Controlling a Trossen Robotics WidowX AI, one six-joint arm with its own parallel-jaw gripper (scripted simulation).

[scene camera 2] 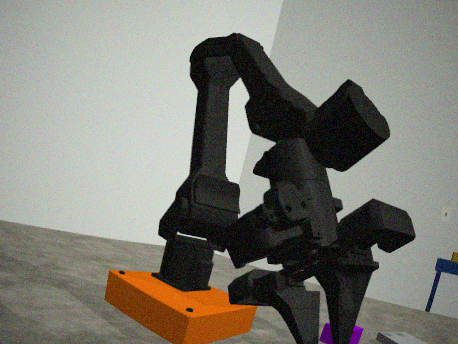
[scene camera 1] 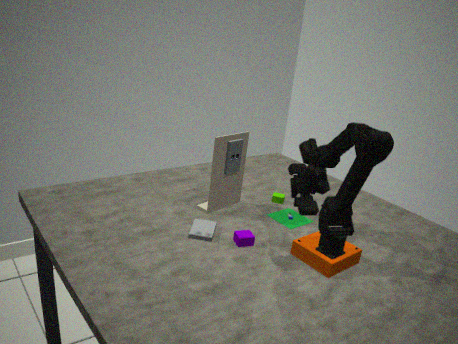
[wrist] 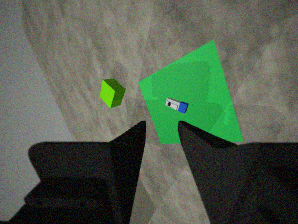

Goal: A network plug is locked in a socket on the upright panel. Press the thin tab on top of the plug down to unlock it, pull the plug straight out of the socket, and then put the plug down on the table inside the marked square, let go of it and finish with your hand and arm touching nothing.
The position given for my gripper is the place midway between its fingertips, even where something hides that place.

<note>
In view: my gripper (scene camera 1: 293, 201) and a green marked square (wrist: 197, 78).
My gripper is seen too in the wrist view (wrist: 161, 125).
</note>
